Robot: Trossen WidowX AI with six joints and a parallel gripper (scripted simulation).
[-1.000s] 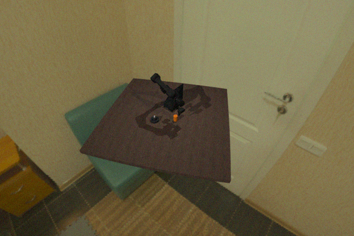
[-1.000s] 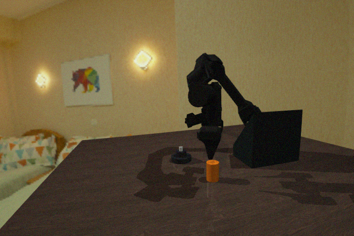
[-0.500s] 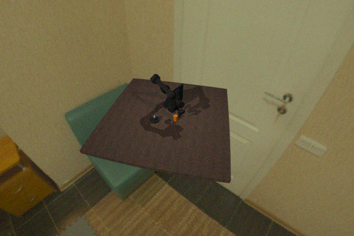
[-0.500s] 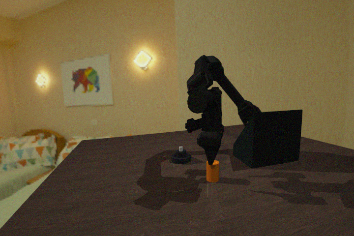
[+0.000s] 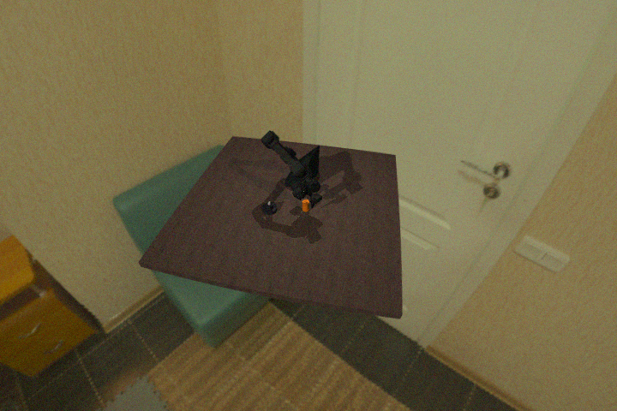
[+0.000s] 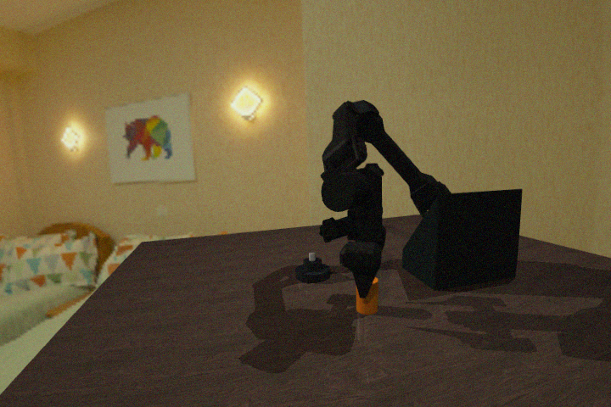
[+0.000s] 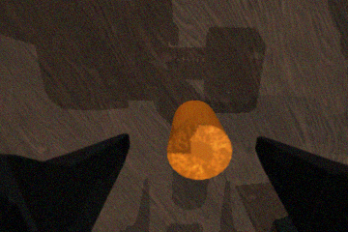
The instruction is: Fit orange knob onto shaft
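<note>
Right now the orange knob is right at my gripper tip. Also, from my gripper tip: round pedestal 20 cm to the right, 5 cm ahead, 2 cm below.
</note>
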